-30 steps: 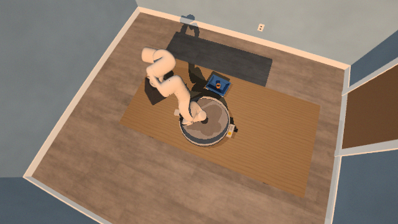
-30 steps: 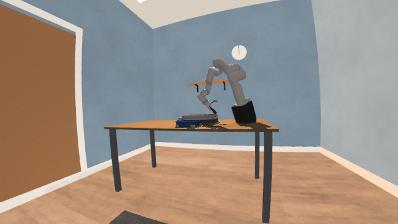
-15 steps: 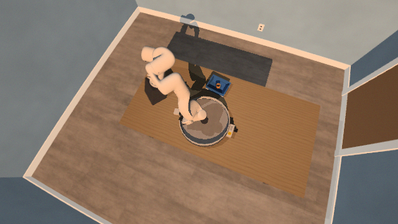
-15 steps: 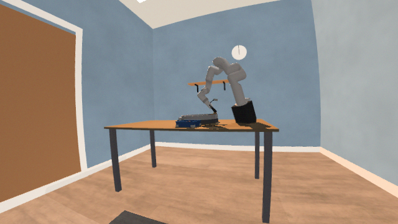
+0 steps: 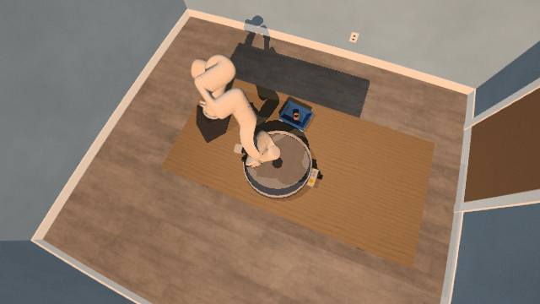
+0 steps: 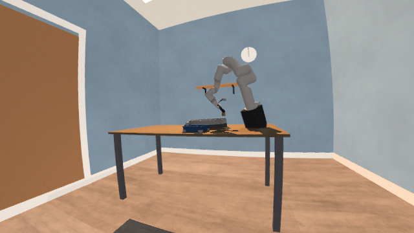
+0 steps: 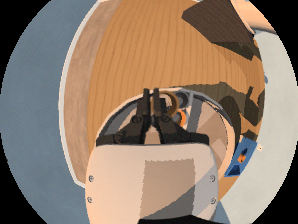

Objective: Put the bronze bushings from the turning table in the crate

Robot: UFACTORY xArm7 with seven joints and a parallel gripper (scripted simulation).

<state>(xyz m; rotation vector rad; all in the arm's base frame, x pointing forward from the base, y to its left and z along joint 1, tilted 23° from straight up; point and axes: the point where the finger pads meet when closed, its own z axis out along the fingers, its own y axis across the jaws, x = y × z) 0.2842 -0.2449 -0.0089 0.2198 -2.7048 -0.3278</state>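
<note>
Right now the blue crate is 20 cm ahead of my hand, 43 cm to the left of it and 15 cm below it. Also, from my hand: round grey turning table 17 cm ahead, 6 cm to the left, 12 cm below.
</note>
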